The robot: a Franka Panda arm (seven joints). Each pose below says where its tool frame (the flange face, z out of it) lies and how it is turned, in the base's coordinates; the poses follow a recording.
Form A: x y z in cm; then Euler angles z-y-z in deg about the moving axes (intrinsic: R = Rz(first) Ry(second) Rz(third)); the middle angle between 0 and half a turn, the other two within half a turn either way.
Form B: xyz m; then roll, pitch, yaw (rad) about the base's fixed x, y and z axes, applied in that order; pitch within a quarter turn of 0, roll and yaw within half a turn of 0. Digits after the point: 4 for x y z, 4 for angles.
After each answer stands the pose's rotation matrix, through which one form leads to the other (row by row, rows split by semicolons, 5 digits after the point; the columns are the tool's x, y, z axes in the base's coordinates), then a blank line. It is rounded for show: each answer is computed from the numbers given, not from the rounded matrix.
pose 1, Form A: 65.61 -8.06 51.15 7.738 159.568 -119.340
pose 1, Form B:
0.6561 -0.0806 0.5115 -2.8276 -0.1719 -0.9509
0.57236 -0.74347 0.34592; -0.80197 -0.59552 0.04700; 0.17105 -0.30432 -0.93709

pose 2, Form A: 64.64 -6.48 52.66 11.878 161.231 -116.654
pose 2, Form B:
0.6464 -0.0648 0.5266 -2.8467 -0.1448 -0.9198
0.59961 -0.73575 0.31486; -0.78717 -0.61317 0.06623; 0.14434 -0.28756 -0.94682

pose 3, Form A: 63.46 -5.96 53.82 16.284 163.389 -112.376
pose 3, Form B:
0.6346 -0.0596 0.5382 -2.8724 -0.1090 -0.9108
0.60945 -0.74382 0.27440; -0.78532 -0.61388 0.08016; 0.10883 -0.26435 -0.95827

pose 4, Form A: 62.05 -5.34 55.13 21.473 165.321 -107.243
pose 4, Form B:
0.6205 -0.0534 0.5513 -2.8964 -0.0752 -0.9043
0.61646 -0.75125 0.23581; -0.78380 -0.61405 0.09276; 0.07512 -0.24201 -0.96736

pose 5, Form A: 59.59 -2.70 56.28 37.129 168.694 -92.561
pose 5, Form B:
0.5959 -0.0270 0.5628 -2.9445 -0.0088 -0.8789
0.63794 -0.75405 0.15631; -0.77003 -0.62693 0.11834; 0.00876 -0.19585 -0.98059

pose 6, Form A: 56.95 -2.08 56.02 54.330 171.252 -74.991
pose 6, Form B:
0.5695 -0.0208 0.5602 -2.9940 0.0394 -0.8816
0.63542 -0.76706 0.08869; -0.77116 -0.62454 0.12356; -0.03939 -0.14690 -0.98837

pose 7, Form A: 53.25 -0.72 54.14 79.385 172.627 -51.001
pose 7, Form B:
0.5325 -0.0072 0.5414 -3.0414 0.0808 -0.8619
0.64889 -0.76051 0.02364; -0.75658 -0.64162 0.12613; -0.08076 -0.09973 -0.99173

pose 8, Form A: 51.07 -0.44 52.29 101.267 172.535 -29.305
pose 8, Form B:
0.5107 -0.0044 0.5229 -3.0775 0.1135 -0.8590
0.64896 -0.76040 -0.02538; -0.75234 -0.64633 0.12742; -0.11329 -0.06359 -0.99152

